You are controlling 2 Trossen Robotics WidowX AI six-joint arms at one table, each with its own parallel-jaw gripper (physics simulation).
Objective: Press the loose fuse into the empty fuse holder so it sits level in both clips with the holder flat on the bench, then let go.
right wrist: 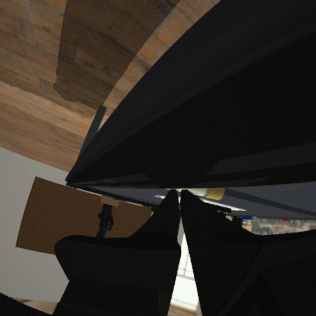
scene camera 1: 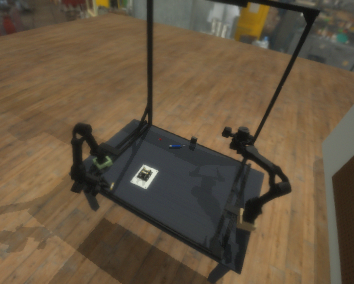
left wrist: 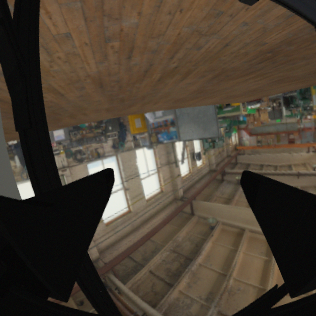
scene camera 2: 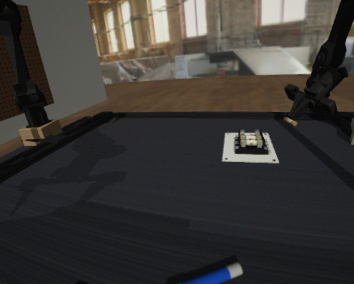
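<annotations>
Left gripper (left wrist: 178, 175) open, nothing in its grasp. Right gripper (scene camera 2: 290, 117) shut, holding nothing.
</annotations>
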